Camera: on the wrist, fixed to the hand. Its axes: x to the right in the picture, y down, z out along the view.
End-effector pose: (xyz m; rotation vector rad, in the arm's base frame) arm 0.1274 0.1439 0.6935 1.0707 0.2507 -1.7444
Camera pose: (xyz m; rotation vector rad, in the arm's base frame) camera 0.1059 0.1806 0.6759 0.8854 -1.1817 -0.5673
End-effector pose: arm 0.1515 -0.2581 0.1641 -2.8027 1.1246 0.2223
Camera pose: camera 0.1746 -0.2266 0.1884 -0.8985 2.2658 0.3444
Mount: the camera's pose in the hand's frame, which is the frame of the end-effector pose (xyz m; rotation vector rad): -0.0091 -0.0399 -0.0210 0.6841 -0.3859 1.4825
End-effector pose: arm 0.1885 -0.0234 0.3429 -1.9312 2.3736 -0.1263
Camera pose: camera 0.2268 -0.0223 0.3684 0.2375 2.3332 -0.3290
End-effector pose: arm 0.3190 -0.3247 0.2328 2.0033 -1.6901 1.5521
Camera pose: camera 0.3383 -0.2901 0.2563 -0.4092 1.5228 -0.9917
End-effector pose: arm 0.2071 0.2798 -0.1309 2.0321 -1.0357 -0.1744
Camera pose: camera 0.2350 0.3119 -0.1484 1.1990 -2.8119 0.6649
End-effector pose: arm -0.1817 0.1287 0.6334 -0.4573 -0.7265 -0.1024
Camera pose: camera -0.1854 0.0831 0.6283 -0.2561 -0.5916 1.6116
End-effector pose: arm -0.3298 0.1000 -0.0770 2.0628 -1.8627 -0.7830
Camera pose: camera -0.2853 0.1114 -0.0786 -0.1371 3.0116 0.0715
